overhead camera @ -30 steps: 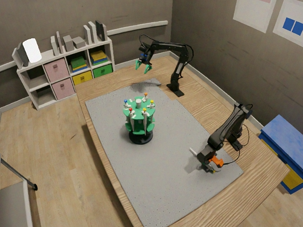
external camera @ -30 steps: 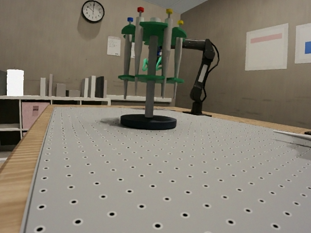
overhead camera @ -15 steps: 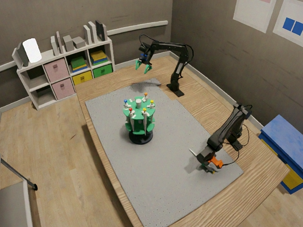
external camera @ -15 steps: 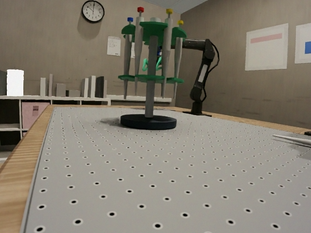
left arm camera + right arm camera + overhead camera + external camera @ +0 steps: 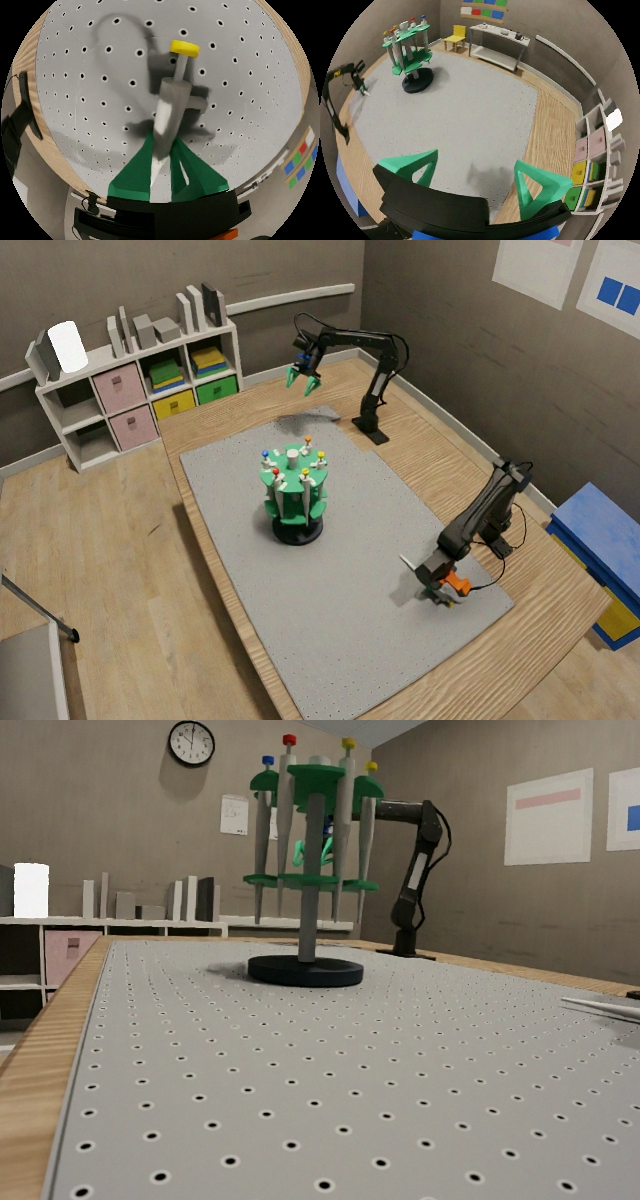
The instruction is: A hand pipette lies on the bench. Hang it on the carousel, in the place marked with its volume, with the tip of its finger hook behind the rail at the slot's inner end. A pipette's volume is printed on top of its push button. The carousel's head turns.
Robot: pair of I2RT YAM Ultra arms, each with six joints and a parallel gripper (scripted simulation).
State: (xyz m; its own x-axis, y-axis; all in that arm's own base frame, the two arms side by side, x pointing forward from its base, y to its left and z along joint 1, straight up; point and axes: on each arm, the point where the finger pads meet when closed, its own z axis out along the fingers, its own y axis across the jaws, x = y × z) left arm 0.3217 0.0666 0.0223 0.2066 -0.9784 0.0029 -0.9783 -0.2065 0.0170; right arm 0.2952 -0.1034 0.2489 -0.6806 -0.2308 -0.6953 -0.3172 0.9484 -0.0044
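My left gripper is now 10 mm short of the hand pipette and 20 mm to the left of it.
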